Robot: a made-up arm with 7 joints. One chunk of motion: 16 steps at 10 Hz.
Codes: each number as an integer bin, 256 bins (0 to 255) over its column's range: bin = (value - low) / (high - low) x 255, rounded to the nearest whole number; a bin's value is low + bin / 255 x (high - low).
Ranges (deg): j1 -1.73..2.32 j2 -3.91..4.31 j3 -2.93..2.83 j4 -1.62..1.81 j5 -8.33..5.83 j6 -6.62..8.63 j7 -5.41..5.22
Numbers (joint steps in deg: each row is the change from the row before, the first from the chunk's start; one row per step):
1: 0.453 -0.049 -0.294 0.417 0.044 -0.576 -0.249
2: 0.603 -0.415 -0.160 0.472 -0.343 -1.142 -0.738
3: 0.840 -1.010 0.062 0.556 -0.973 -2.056 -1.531
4: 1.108 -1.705 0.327 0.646 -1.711 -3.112 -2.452
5: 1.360 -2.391 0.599 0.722 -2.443 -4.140 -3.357
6: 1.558 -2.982 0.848 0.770 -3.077 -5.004 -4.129
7: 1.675 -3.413 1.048 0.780 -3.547 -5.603 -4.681
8: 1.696 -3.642 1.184 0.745 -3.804 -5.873 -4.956
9: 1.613 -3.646 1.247 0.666 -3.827 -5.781 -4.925
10: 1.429 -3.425 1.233 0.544 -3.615 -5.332 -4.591
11: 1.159 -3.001 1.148 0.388 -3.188 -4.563 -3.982
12: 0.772 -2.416 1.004 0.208 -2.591 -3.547 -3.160
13: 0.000 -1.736 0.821 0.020 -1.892 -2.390 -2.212
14: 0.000 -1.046 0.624 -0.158 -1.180 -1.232 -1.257
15: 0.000 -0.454 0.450 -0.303 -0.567 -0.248 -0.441
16: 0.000 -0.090 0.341 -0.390 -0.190 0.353 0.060
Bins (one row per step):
1: 137 120 117 151 151 101 124
2: 147 108 123 156 144 92 112
3: 162 90 132 162 132 76 93
4: 179 68 144 168 119 59 71
5: 195 47 156 174 106 41 49
6: 207 29 167 178 95 27 31
7: 214 15 176 178 86 17 17
8: 216 8 182 176 82 12 11
9: 210 8 185 170 81 14 12
10: 199 15 184 161 85 22 20
11: 182 28 181 149 93 34 34
12: 158 46 174 136 103 51 54
13: 109 67 166 122 116 71 77
14: 109 89 157 109 129 90 100
15: 109 107 150 98 140 107 119
16: 109 119 145 91 147 117 131

